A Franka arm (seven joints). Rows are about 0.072 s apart.
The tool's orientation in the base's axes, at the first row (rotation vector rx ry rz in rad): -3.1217, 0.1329, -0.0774
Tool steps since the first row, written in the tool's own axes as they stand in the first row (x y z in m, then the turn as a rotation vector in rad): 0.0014, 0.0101, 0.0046, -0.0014, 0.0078, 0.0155; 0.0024, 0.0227, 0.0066, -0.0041, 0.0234, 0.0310; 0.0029, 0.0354, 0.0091, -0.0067, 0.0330, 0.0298; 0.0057, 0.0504, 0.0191, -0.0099, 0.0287, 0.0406; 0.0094, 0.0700, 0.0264, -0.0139, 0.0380, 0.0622; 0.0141, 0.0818, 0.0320, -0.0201, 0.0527, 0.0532
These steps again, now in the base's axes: 0.0008, -0.0101, -0.0047, -0.0013, -0.0074, -0.0157; 0.0008, -0.0227, -0.0069, -0.0045, -0.0225, -0.0316; 0.0003, -0.0354, -0.0096, -0.0080, -0.0319, -0.0307; 0.0024, -0.0504, -0.0197, -0.0102, -0.0272, -0.0415; 0.0048, -0.0702, -0.0272, -0.0139, -0.0358, -0.0635; 0.0087, -0.0822, -0.0328, -0.0218, -0.0500, -0.0551
